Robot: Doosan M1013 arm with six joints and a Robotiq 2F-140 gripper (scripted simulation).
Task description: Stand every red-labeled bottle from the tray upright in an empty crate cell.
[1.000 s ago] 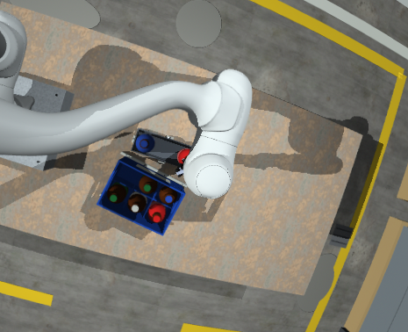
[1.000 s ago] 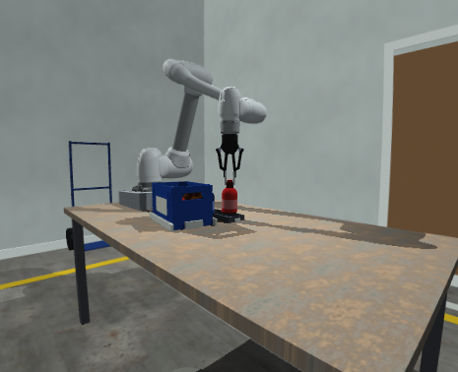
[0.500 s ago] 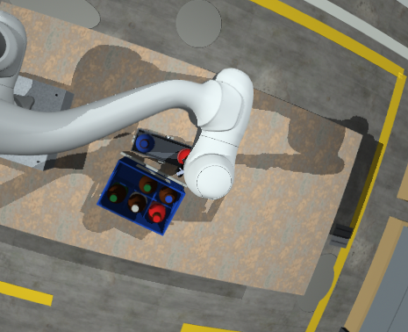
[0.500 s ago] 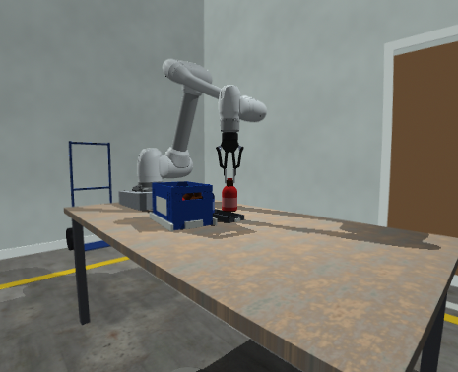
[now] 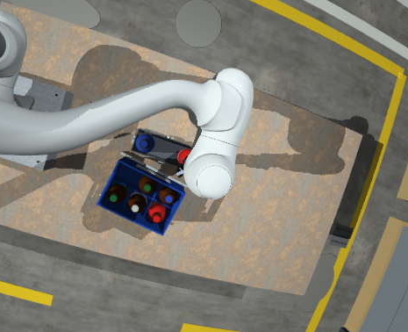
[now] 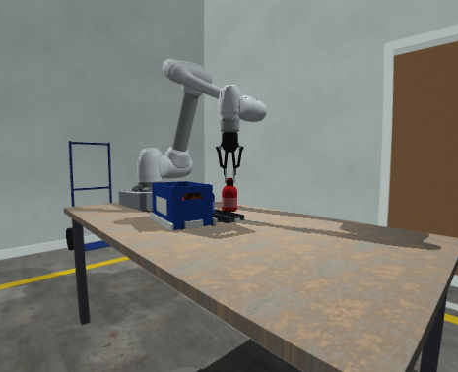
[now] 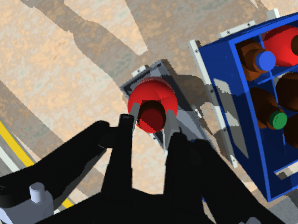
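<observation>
Now: the red-labeled bottle 90 mm below my hand. From my hand the other things lie so: blue-capped bottle (170 mm behind, 130 mm below, 20 mm to the left); then dark tray (200 mm below, 90 mm behind, 10 mm to the left); then blue crate (180 mm to the right, 140 mm behind, 130 mm below).
</observation>
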